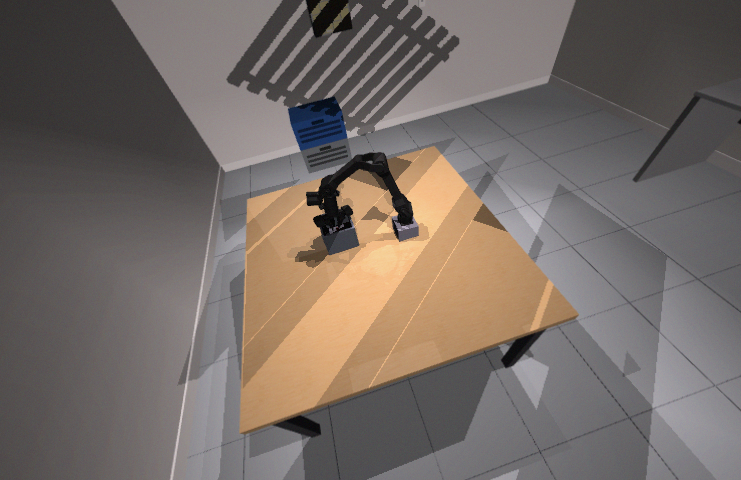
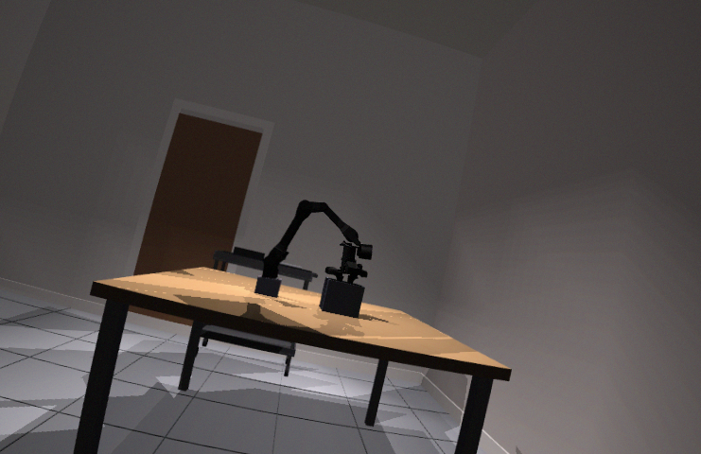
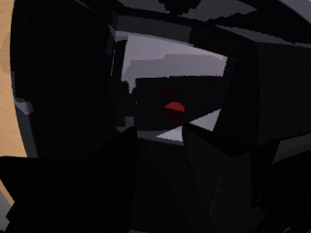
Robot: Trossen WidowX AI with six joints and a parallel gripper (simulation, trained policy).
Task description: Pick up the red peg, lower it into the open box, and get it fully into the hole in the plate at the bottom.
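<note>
Now: the red peg 10 mm behind my gripper tip, 10 mm to the right of it and 50 mm below it. Round my gripper tip: pale plate 10 mm behind, 10 mm to the right, 50 mm below.
</note>
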